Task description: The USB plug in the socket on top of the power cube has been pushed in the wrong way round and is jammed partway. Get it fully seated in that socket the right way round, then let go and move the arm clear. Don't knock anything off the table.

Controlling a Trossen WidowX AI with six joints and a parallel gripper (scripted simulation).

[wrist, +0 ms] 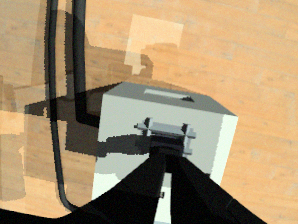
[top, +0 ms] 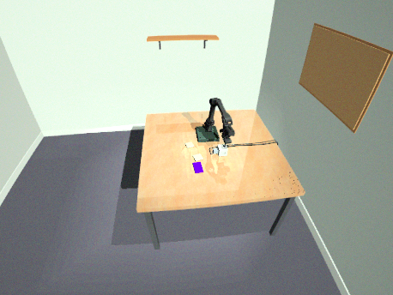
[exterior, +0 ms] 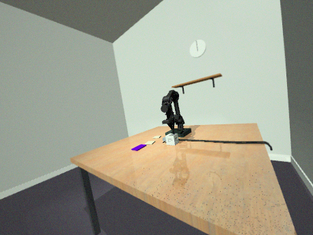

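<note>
Right now my gripper tip is 20 mm above the dark USB plug. From my gripper tip the other things lie so: purple card: 250 mm to the right, 180 mm ahead, 110 mm below.
</note>
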